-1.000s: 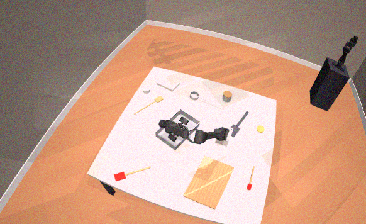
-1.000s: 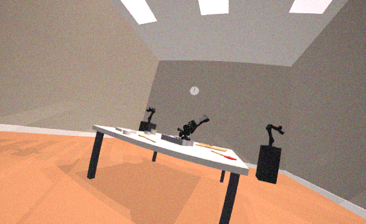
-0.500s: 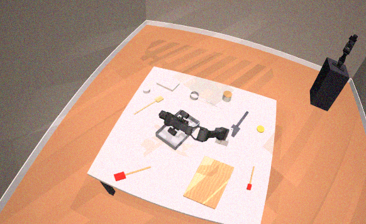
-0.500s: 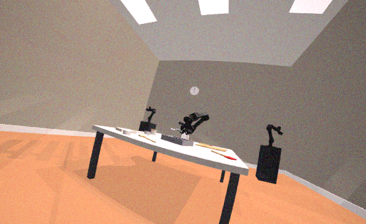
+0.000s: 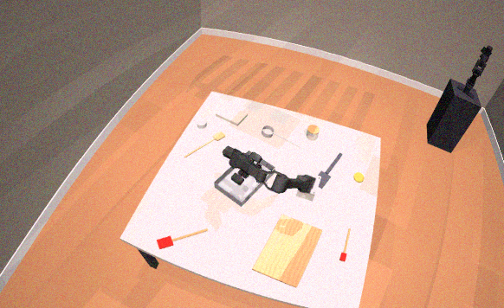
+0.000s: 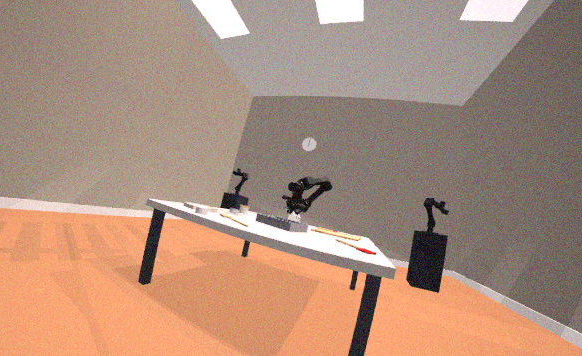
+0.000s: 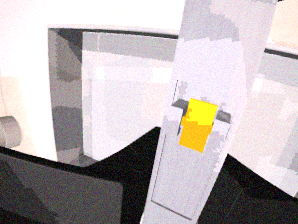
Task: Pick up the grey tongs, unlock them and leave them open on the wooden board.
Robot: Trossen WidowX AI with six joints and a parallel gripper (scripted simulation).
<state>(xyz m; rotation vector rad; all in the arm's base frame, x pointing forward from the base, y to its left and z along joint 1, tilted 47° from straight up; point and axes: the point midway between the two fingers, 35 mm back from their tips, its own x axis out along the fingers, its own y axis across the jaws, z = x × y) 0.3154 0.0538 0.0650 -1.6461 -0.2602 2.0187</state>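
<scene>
Right now the grey roasting tin is 3 cm ahead of my gripper tip, 2 cm to the right of it and 7 cm below it. Round my gripper tip: wooden board: 35 cm behind, 29 cm to the left, 9 cm below; red spatula: 19 cm ahead, 48 cm to the left, 9 cm below; yellow lock piece: 2 cm behind, 2 cm to the left, 4 cm above.
</scene>
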